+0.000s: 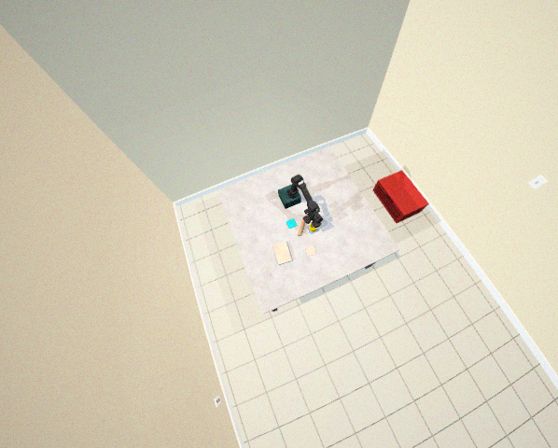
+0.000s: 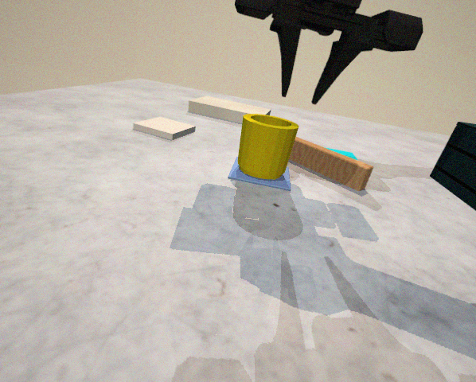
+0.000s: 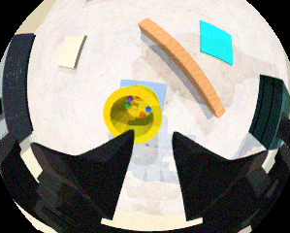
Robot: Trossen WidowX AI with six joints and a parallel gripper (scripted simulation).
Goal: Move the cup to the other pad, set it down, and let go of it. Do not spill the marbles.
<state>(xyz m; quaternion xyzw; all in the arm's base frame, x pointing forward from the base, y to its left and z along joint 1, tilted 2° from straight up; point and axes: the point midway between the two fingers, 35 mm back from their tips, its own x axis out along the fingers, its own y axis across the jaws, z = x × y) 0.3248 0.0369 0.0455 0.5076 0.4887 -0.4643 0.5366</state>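
Now: the yellow cup 7 cm below my gripper tip and 2 cm ahead of it. The rest, counted from my gripper tip: wooden bar 9 cm below, 8 cm to the right, 4 cm behind; cyan pad 15 cm to the right, 11 cm below, 11 cm behind.
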